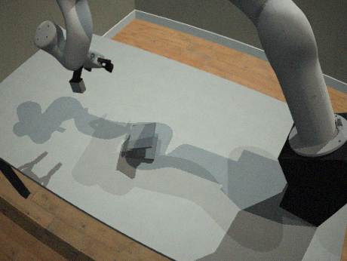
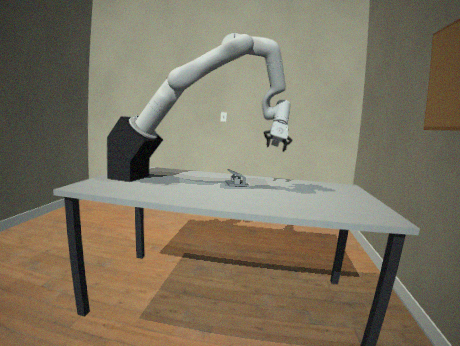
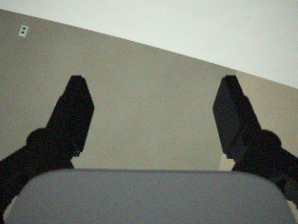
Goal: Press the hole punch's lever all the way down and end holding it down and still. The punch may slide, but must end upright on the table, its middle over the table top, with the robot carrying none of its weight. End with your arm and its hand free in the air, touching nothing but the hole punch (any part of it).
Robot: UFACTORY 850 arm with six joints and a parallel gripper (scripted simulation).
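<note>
The hole punch lies 21 cm below my hand, 19 cm behind it and 13 cm to the left of it.
</note>
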